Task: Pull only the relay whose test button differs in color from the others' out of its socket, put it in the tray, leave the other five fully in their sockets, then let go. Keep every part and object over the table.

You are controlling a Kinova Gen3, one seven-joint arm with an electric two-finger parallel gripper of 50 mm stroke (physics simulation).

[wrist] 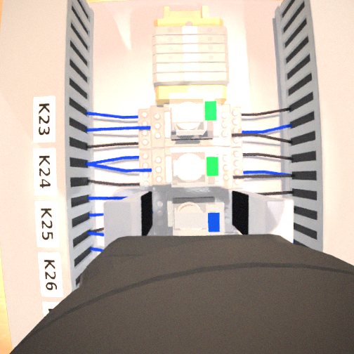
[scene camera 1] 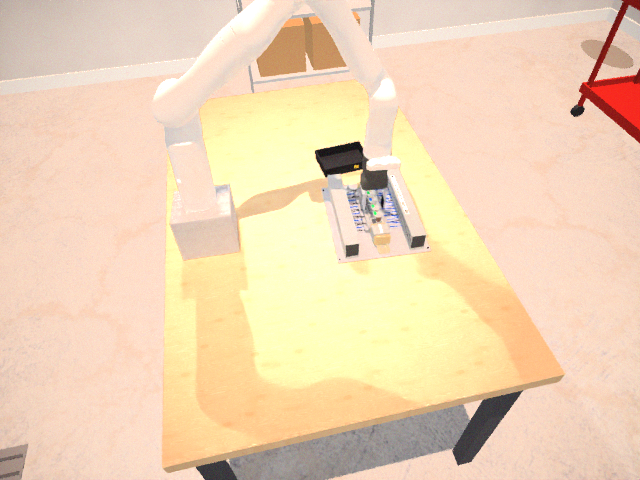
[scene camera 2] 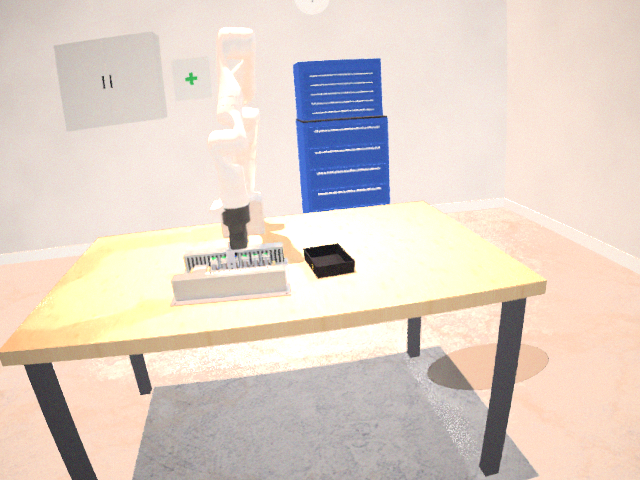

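The relay with the blue test button sits in the row beside the K25 label, in line with its neighbours. My gripper is open, with one finger on each side of this relay and nothing gripped. Two relays with green buttons, one by K23 and one by K24, sit in their sockets. More green buttons show small in the scene views; the gripper body hides the rest of the row in the wrist view. The black tray stands beyond the panel's end, with no relay visible in it.
Grey slotted wiring ducts run along both sides of the relay row. Beige terminal blocks stand at the row's end. Blue and dark wires run between sockets and ducts.
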